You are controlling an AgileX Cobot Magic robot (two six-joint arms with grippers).
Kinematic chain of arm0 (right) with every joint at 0, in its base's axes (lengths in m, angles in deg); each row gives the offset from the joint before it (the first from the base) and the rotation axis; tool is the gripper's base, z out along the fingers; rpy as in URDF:
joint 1: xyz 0 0 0.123 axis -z
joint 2: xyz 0 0 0 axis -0.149 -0.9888 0
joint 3: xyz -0.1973 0.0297 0.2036 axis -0.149 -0.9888 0
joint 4: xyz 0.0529 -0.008 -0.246 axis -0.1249 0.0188 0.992
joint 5: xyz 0 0 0 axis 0.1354 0.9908 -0.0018
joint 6: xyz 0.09 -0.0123 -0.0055 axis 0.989 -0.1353 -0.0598
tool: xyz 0 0 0 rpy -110.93 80.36 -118.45
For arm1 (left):
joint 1: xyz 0 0 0.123 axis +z
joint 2: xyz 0 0 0 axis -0.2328 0.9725 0
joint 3: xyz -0.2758 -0.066 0.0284 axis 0.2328 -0.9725 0
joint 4: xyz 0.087 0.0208 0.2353 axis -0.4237 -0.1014 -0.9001
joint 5: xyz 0 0 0 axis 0.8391 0.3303 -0.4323
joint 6: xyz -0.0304 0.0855 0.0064 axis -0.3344 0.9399 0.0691
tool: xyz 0 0 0 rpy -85.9 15.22 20.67
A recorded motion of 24 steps. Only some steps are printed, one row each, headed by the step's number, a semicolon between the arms.
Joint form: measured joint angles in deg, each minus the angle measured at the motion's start. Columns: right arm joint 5, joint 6, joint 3, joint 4, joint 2, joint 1; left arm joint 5, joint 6, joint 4, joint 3, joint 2, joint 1.
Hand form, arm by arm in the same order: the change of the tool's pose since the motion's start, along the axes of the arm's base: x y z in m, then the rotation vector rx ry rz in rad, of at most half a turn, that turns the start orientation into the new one. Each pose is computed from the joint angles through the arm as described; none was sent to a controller.
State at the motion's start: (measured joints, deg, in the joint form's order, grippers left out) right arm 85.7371 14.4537 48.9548 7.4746 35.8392 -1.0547; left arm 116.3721 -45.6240 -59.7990 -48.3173 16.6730 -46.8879
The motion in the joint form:
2: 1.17 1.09 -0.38 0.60 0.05 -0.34; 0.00 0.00 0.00 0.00 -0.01 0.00
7: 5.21 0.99 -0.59 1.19 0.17 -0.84; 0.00 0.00 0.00 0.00 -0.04 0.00
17: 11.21 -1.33 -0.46 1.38 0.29 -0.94; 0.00 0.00 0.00 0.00 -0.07 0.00
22: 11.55 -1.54 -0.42 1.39 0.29 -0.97; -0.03 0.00 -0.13 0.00 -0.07 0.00
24: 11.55 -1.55 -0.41 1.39 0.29 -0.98; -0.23 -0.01 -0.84 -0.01 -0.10 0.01
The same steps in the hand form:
2: -0.0001 0.0000 -0.0040 0.0118 0.0243 0.0009; 0.0000 0.0000 0.0000 -0.0001 -0.0001 0.0000
7: -0.0011 -0.0006 -0.0114 0.0088 0.0964 -0.0022; -0.0001 0.0000 0.0000 -0.0004 -0.0006 0.0000
17: -0.0035 -0.0018 -0.0196 -0.0213 0.2011 -0.0109; -0.0001 0.0001 0.0001 -0.0007 -0.0010 0.0000
22: -0.0037 -0.0018 -0.0199 -0.0244 0.2068 -0.0107; 0.0000 0.0001 0.0001 0.0010 -0.0027 0.0002
24: -0.0037 -0.0018 -0.0199 -0.0246 0.2067 -0.0105; 0.0004 0.0006 0.0001 0.0092 -0.0124 0.0016

